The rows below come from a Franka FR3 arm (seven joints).
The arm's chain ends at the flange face. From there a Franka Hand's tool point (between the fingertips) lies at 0.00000 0.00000 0.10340 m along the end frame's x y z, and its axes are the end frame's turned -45 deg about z.
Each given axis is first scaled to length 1.
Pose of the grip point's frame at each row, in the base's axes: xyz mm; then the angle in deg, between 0 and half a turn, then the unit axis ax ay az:
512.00 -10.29 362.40 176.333 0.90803 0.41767 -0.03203
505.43 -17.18 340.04 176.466 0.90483 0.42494 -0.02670
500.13 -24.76 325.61 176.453 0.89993 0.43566 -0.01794
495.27 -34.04 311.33 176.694 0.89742 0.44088 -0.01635
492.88 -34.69 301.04 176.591 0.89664 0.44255 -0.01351
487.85 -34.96 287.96 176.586 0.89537 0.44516 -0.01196
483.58 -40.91 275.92 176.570 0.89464 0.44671 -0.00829
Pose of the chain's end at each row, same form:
515.25 -1.52 465.38 175.207 0.99911 0.03840 -0.01735
507.71 -9.07 443.10 175.564 0.99884 0.04634 -0.01287
500.68 -17.39 428.75 175.936 0.99830 0.05812 -0.00473
495.67 -27.20 414.50 176.229 0.99795 0.06390 -0.00406
492.66 -27.94 404.22 176.258 0.99784 0.06574 -0.00109
487.32 -28.35 391.15 176.321 0.99764 0.06864 0.00035
482.35 -34.61 379.12 176.468 0.99752 0.07034 0.00380

